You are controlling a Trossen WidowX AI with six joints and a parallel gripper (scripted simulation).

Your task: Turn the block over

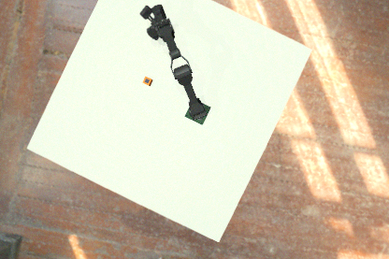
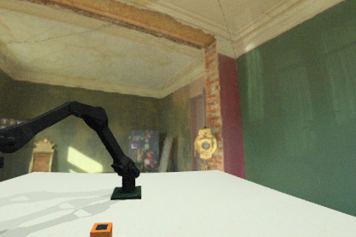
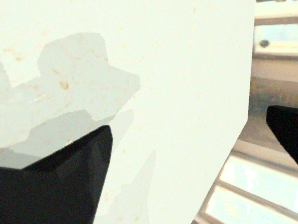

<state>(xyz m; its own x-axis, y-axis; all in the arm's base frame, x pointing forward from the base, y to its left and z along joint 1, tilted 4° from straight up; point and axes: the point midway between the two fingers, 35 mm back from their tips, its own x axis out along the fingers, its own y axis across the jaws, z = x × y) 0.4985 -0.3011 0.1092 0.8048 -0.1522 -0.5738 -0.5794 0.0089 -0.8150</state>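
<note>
My gripper tip is 31 cm to the right of the orange block, 17 cm past it and 3 cm above it.
</note>
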